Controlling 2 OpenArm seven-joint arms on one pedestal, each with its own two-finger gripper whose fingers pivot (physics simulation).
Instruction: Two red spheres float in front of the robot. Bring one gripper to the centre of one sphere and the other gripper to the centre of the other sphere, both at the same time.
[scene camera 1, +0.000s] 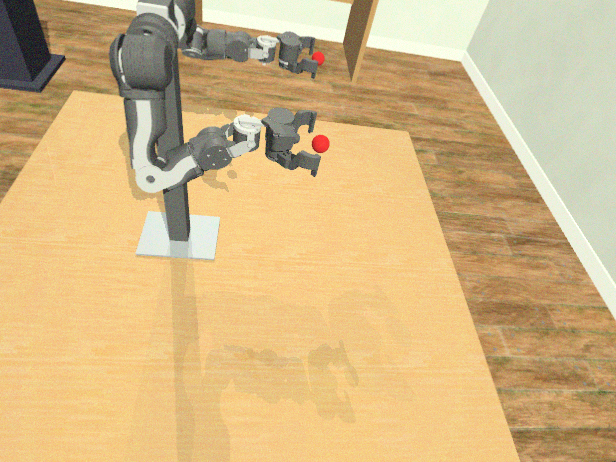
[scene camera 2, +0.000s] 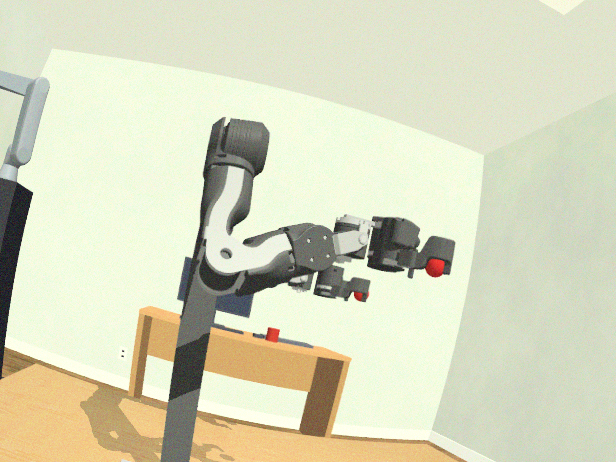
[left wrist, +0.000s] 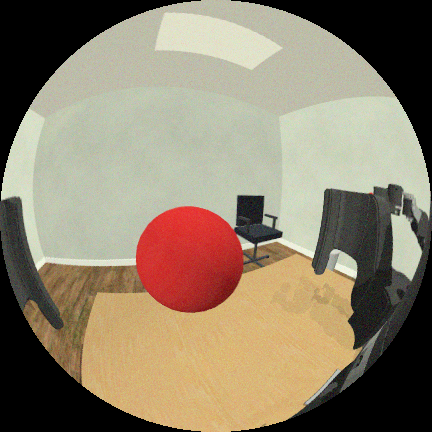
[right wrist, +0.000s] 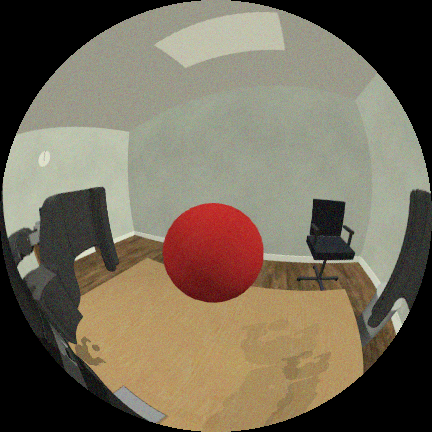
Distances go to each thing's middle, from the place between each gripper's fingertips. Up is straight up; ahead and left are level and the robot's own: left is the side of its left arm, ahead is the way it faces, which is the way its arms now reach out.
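Measured from the pale base plate (scene camera 1: 154, 241), my right hand is far beyond it, far above it and a good way to the right of it.
From my left hand, the pale base plate is far behind, far to the right and far below.
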